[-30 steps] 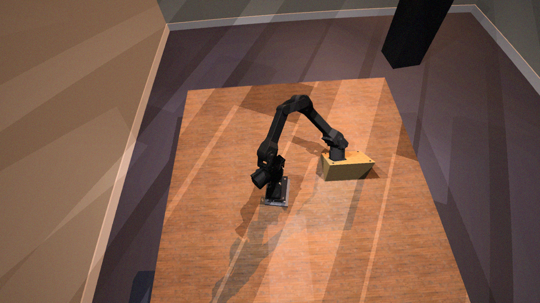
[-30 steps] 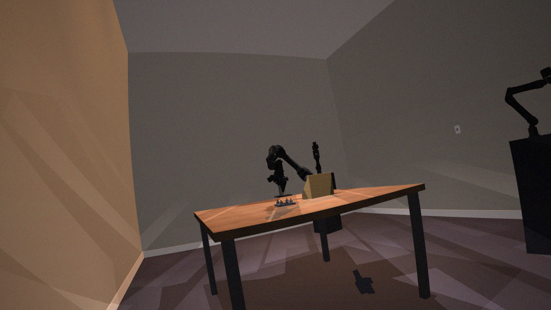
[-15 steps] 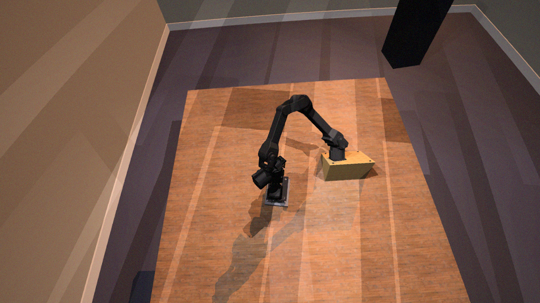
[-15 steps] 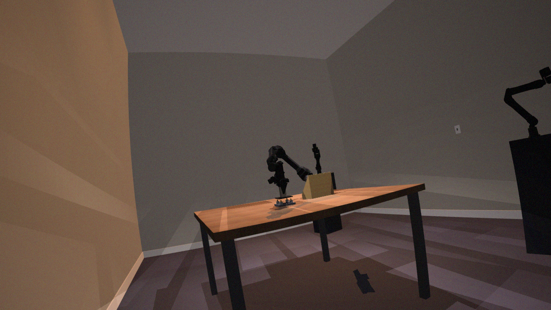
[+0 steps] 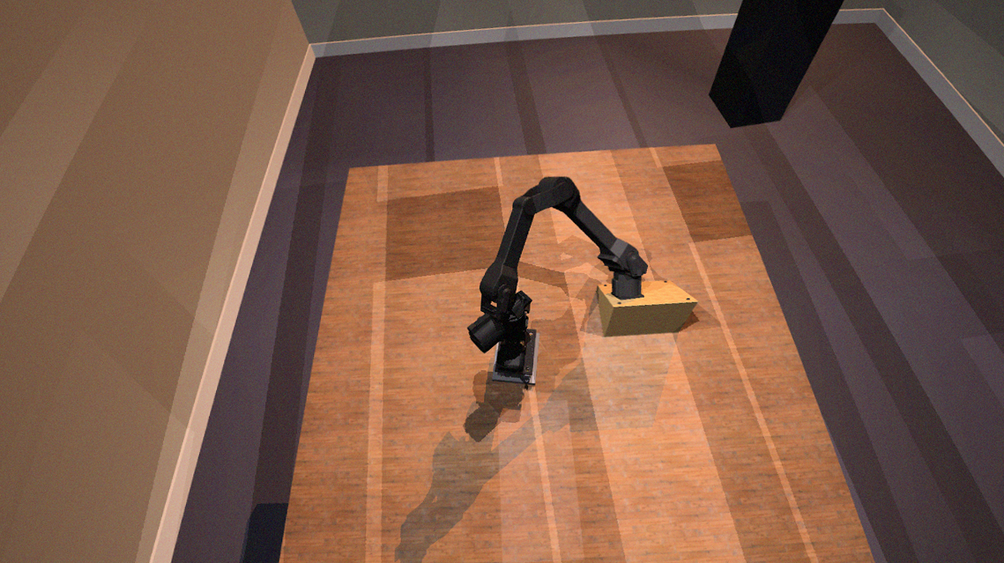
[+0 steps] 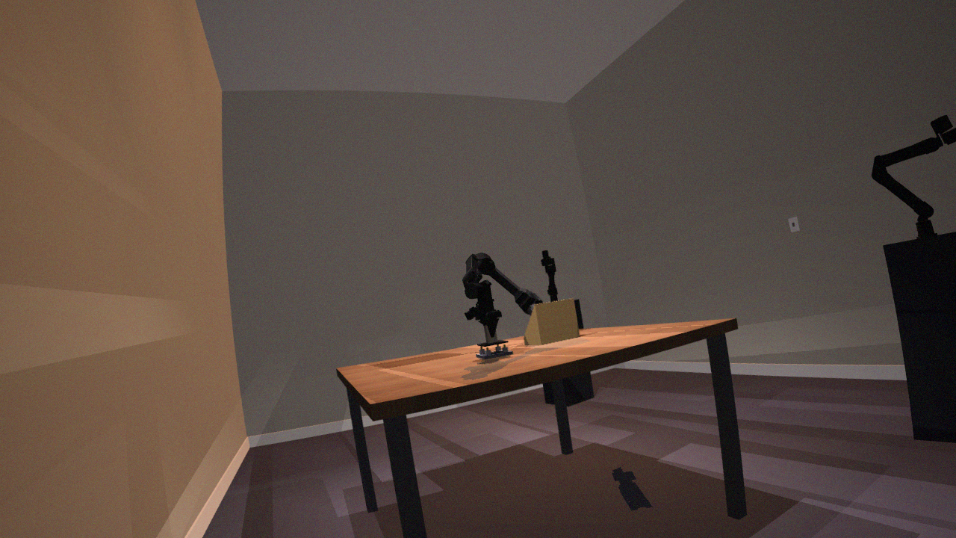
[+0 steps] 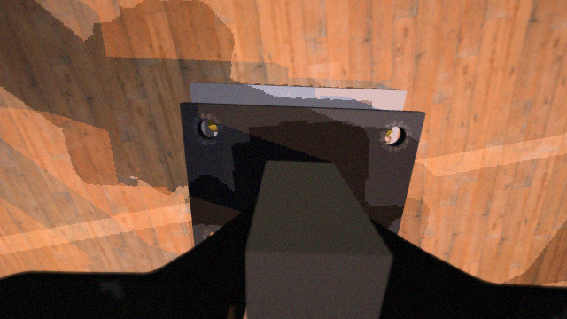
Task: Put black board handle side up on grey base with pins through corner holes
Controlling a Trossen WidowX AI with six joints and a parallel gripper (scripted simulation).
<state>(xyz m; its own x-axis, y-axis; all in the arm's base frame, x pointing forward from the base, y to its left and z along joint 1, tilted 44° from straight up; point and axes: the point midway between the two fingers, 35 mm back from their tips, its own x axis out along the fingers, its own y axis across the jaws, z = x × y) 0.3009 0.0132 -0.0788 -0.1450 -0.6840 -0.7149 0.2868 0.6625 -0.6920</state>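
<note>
Now: the grey base 7 cm below my gripper tip. From my gripper tip the other things lie so: black board (right at my gripper tip).
</note>
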